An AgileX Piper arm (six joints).
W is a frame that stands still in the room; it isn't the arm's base.
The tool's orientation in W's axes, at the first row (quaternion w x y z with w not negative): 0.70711, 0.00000, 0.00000, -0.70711
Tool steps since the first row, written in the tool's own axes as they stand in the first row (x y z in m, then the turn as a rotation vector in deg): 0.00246, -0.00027, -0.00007, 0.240, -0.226, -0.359; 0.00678, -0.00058, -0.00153, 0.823, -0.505, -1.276; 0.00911, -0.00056, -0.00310, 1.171, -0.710, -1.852; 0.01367, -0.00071, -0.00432, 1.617, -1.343, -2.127; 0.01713, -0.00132, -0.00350, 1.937, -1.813, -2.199; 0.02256, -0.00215, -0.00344, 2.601, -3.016, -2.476; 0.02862, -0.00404, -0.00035, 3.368, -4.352, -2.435; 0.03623, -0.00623, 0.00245, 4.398, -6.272, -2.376; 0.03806, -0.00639, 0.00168, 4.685, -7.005, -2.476; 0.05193, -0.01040, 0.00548, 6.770, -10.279, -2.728; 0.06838, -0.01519, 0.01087, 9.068, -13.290, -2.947; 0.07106, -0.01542, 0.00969, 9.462, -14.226, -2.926; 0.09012, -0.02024, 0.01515, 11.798, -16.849, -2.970
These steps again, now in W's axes. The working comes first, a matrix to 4 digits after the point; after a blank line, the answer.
The tool's axes in the first row as the columns of a matrix, in W's axes (used below as rounded here):
0.0000, 1.0000, 0.0000
-1.0000, 0.0000, 0.0000
0.0000, 0.0000, 1.0000

-0.00027, -0.00246, -0.00007, -0.226, -0.240, -0.359; -0.00058, -0.00678, -0.00153, -0.505, -0.823, -1.276; -0.00056, -0.00911, -0.00310, -0.710, -1.171, -1.852; -0.00071, -0.01367, -0.00432, -1.343, -1.617, -2.127; -0.00132, -0.01713, -0.00350, -1.813, -1.937, -2.199; -0.00215, -0.02256, -0.00344, -3.016, -2.601, -2.476; -0.00404, -0.02862, -0.00035, -4.352, -3.368, -2.435; -0.00623, -0.03623, 0.00245, -6.272, -4.398, -2.376; -0.00639, -0.03806, 0.00168, -7.005, -4.685, -2.476; -0.01040, -0.05193, 0.00548, -10.279, -6.770, -2.728; -0.01519, -0.06838, 0.01087, -13.290, -9.068, -2.947; -0.01542, -0.07106, 0.00969, -14.226, -9.462, -2.926; -0.02024, -0.09012, 0.01515, -16.849, -11.798, -2.970
